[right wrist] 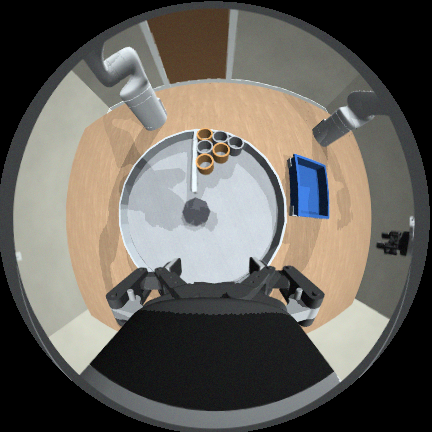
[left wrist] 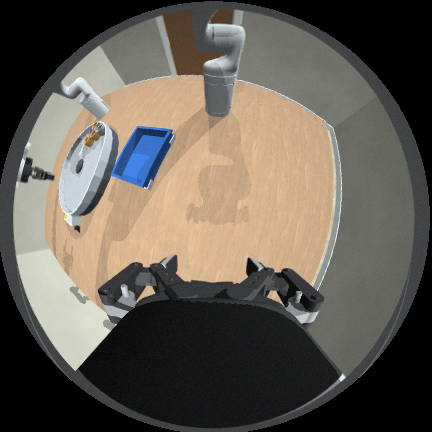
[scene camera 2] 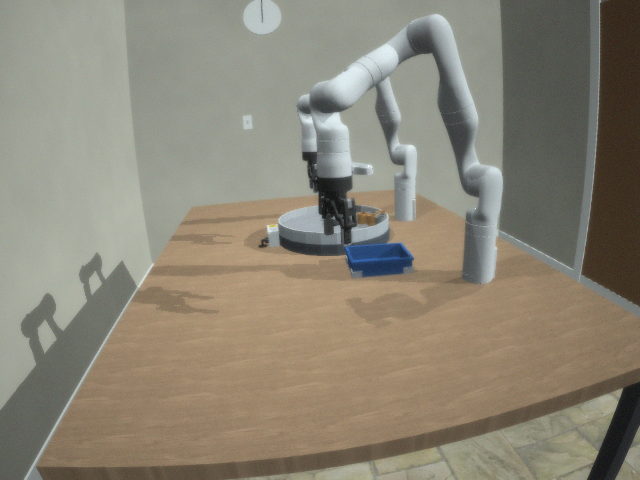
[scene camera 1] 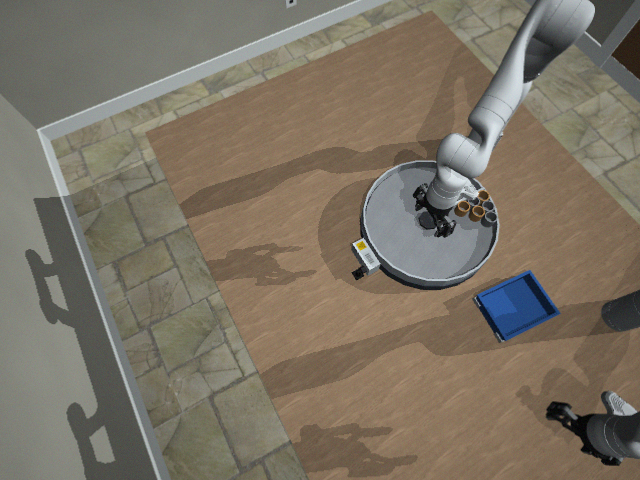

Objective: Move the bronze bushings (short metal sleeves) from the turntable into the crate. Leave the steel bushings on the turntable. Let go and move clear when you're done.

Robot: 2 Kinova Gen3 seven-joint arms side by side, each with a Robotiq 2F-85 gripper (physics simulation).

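Seen in the pictures: left gripper, between the fingertips: [right wrist: 378, 239] [left wrist: 211, 264] [scene camera 2: 337, 239] [scene camera 1: 566, 431]; right gripper, between the fingertips: [right wrist: 214, 265] [left wrist: 51, 176] [scene camera 2: 314, 190] [scene camera 1: 427, 222]; left arm's base, origin of its link: [right wrist: 319, 137] [left wrist: 217, 109] [scene camera 2: 477, 277] [scene camera 1: 617, 316]; right arm's base, origin of its link: [right wrist: 155, 121] [left wrist: 103, 112] [scene camera 2: 405, 218].
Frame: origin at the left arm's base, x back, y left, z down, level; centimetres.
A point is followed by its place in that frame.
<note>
Three bronze bushings [right wrist: 205, 171] @[y -54.4, x -11.5, z -7.3 cm] [right wrist: 221, 159] @[y -50.1, x -9.6, z -7.4 cm] [right wrist: 204, 140] @[y -52.7, x -4.3, z -9.0 cm] stand upright on the turntable [scene camera 1: 403, 248] @[y -58.0, x -32.4, z -5.3 cm] [scene camera 2: 305, 237] @[y -45.9, x -36.0, z -6.1 cm] [right wrist: 240, 220] @[y -49.5, x -24.3, z -5.3 cm], grouped near its rim with three steel bushings [right wrist: 204, 152] @[y -53.5, x -7.7, z -9.1 cm] [right wrist: 220, 133] @[y -48.3, x -2.6, z -8.1 cm] [right wrist: 236, 152] @[y -46.0, x -8.4, z -7.1 cm]. The blue crate [scene camera 1: 531, 326] @[y -16.6, x -23.6, z -5.0 cm] [scene camera 2: 379, 267] @[y -16.8, x -24.1, z -2.7 cm] [right wrist: 294, 187] @[y -30.1, x -19.7, z -2.9 cm] stands beside the turntable; its visible floor is bare. My right gripper [scene camera 1: 432, 213] @[y -56.5, x -27.6, z -19.6 cm] [right wrist: 214, 265] @[y -56.5, x -27.6, z -19.6 cm] is open and empty, high over the turntable, away from the bushings. My left gripper [scene camera 1: 581, 439] [scene camera 2: 338, 234] @[y 0.0, x -44.9, z -19.3 cm] [left wrist: 211, 264] @[y 0.0, x -44.9, z -19.3 cm] is open and empty, above the table, well apart from the crate.
In the right wrist view a pale divider bar [right wrist: 194, 165] @[y -55.9, x -10.3, z -9.0 cm] runs beside the bushings towards the dark centre hub [right wrist: 196, 211] @[y -58.7, x -19.6, z -6.1 cm]. A white box [scene camera 1: 366, 256] @[y -63.9, x -42.9, z -5.8 cm] [scene camera 2: 272, 236] @[y -59.8, x -43.9, z -4.0 cm] with a yellow label sits against the turntable's outer side. The left arm's base [scene camera 2: 479, 253] @[y 3.3, x -3.2, z -9.2 cm] stands near the crate.
</note>
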